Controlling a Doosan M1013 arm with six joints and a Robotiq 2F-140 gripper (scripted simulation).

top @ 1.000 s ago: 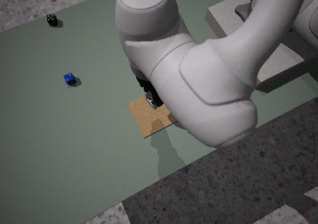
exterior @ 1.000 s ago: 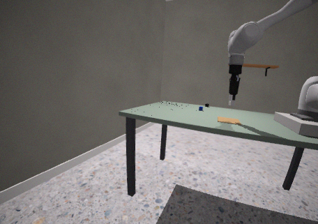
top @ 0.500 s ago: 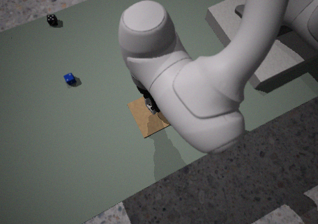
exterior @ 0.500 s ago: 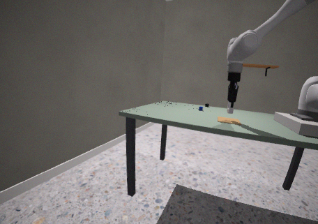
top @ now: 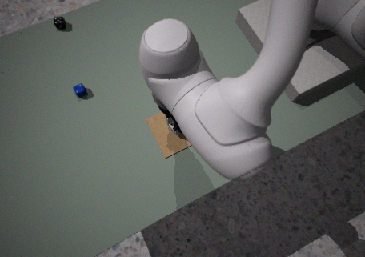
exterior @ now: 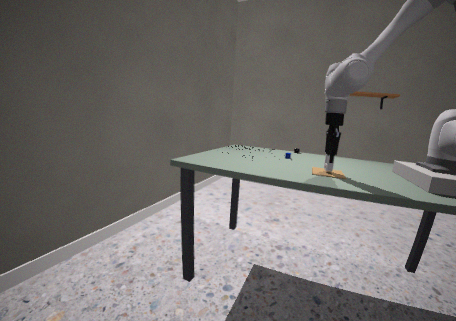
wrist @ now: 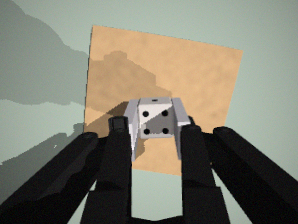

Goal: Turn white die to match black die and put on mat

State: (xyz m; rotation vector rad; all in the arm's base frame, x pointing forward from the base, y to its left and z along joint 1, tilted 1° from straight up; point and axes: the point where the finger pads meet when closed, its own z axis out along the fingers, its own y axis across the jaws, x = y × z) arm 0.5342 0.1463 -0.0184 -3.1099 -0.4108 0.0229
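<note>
The white die lies 2 cm below my hand. Also, from my hand: brown mat: 5 cm below; blue die: 24 cm to the right, 23 cm ahead, 3 cm below; black die: 51 cm to the right, 21 cm ahead, 3 cm below.
</note>
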